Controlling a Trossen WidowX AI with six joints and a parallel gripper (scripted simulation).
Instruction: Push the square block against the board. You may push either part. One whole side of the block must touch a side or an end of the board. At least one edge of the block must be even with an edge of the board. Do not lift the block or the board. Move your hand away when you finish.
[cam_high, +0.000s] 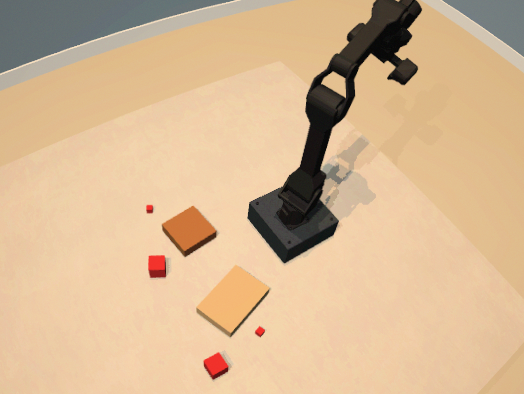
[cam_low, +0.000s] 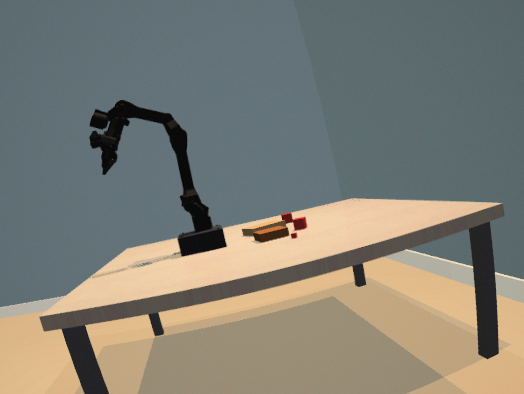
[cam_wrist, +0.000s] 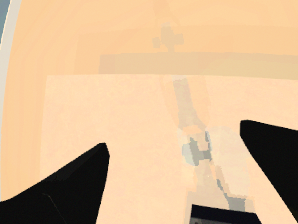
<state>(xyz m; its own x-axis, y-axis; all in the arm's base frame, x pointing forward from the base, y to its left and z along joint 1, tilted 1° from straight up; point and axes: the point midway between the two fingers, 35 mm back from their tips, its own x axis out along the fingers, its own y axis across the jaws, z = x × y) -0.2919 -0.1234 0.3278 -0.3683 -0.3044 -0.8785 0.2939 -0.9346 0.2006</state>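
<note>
Now: the square block 55 cm ahead of my gripper tip, 35 cm below it and 2 cm to the left of it. Also, from my gripper tip: board (55 cm ahead, 35 cm below, 24 cm to the left).
</note>
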